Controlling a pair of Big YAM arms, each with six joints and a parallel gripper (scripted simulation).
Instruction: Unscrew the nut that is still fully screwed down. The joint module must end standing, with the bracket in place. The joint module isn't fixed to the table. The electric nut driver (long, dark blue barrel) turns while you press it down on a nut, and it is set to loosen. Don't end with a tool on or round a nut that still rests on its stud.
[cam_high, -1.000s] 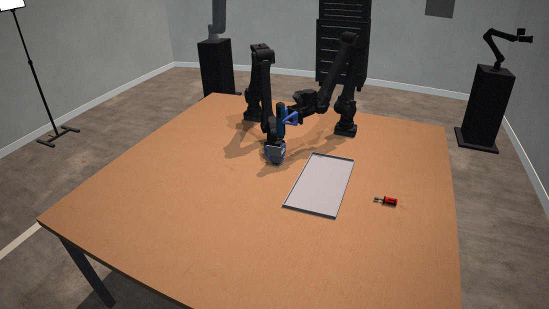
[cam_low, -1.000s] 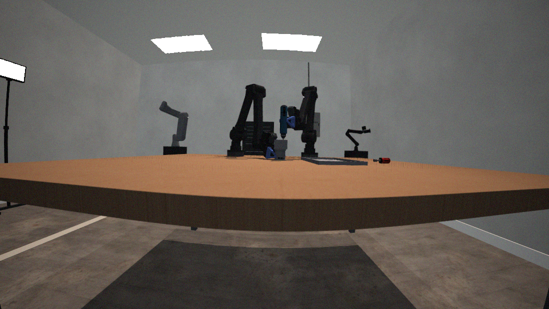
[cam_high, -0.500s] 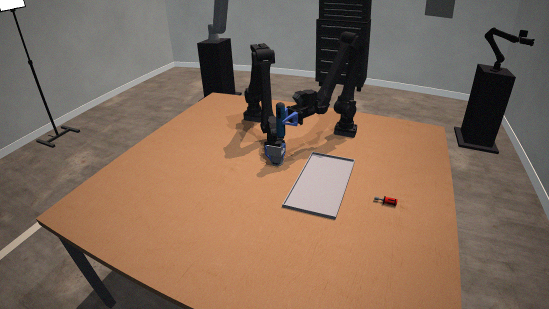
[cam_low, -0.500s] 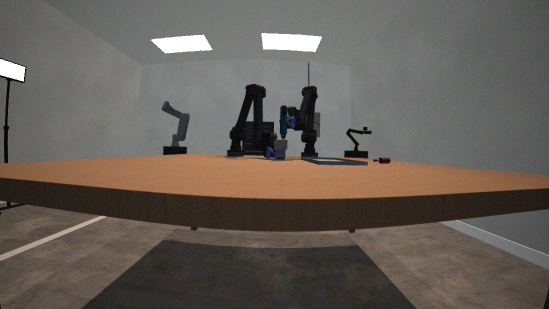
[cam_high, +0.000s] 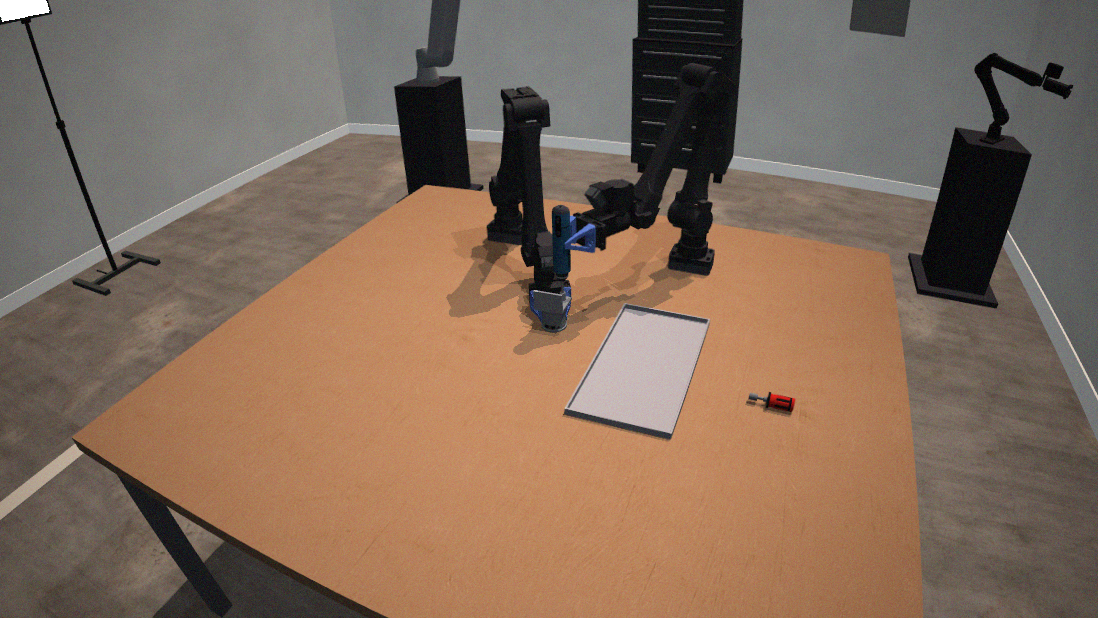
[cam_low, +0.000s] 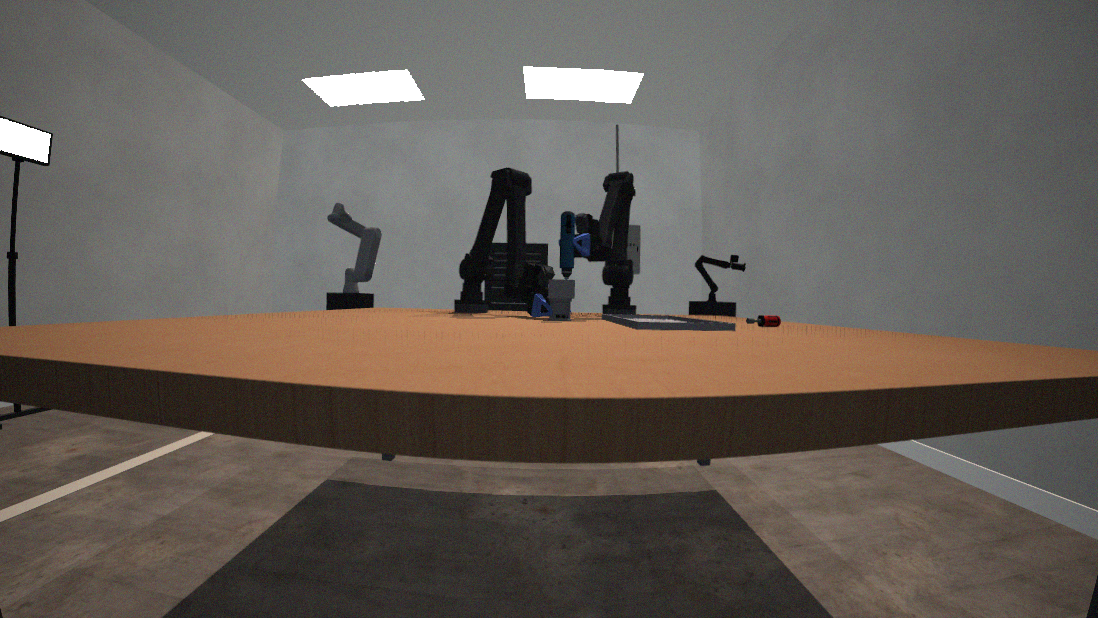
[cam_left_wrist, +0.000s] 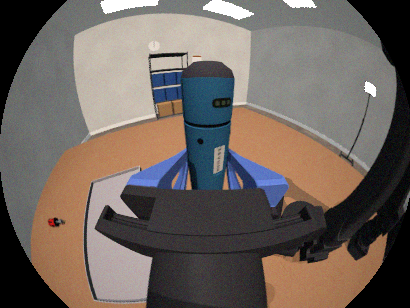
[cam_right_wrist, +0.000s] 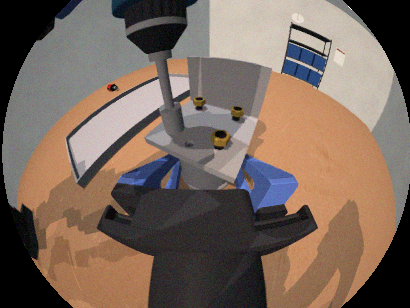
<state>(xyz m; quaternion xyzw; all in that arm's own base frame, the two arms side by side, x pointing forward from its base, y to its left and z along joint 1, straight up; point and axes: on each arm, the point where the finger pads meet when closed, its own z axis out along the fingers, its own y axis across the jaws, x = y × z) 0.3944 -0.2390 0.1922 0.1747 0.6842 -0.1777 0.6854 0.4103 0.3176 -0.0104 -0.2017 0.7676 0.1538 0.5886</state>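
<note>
The joint module is 1 cm above my right hand. Round my right hand: flat grey tray: 8 cm ahead, 25 cm to the left, 2 cm below; then red-handled tool: 13 cm ahead, 54 cm to the left, 1 cm below; then grey bracket: 5 cm above.
</note>
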